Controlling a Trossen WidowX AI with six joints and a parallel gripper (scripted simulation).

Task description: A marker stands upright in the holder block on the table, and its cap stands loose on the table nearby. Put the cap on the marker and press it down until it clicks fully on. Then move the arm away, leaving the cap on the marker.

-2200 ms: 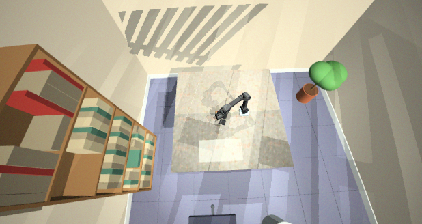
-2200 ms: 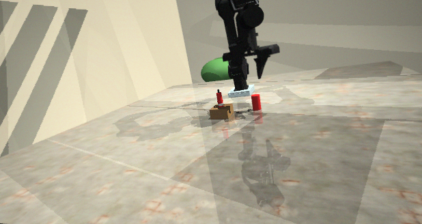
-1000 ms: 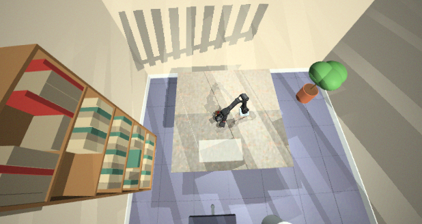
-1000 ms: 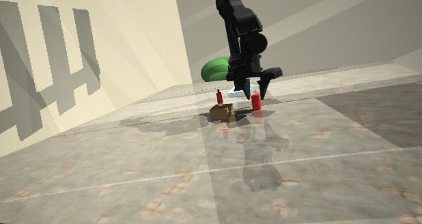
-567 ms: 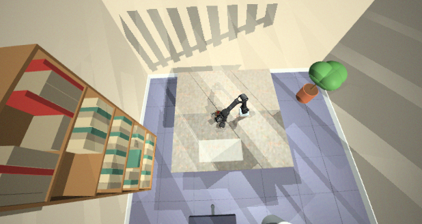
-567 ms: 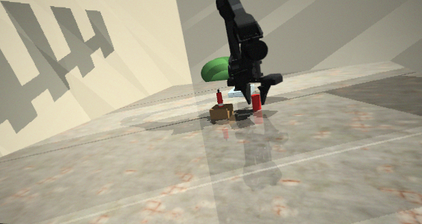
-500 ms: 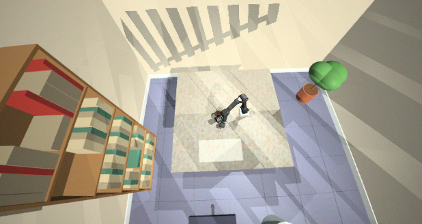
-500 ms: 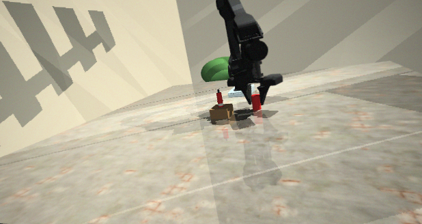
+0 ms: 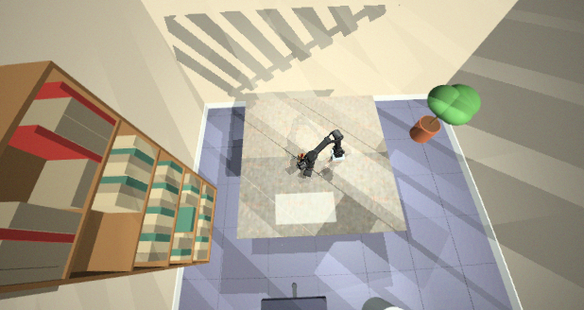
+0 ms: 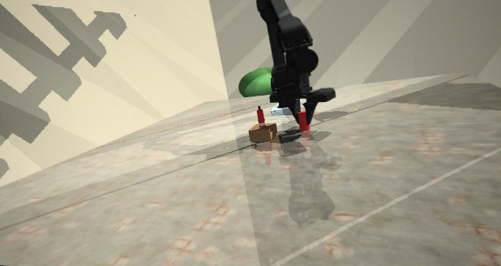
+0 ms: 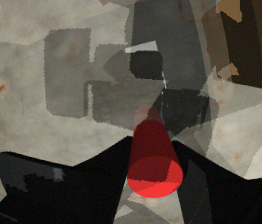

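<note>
Right now the red marker is 4 cm ahead of my gripper tip, 11 cm to the right of it and 5 cm above it. Also, from my gripper tip: red cap: 1 cm above; brown holder block: 4 cm ahead, 11 cm to the right.
</note>
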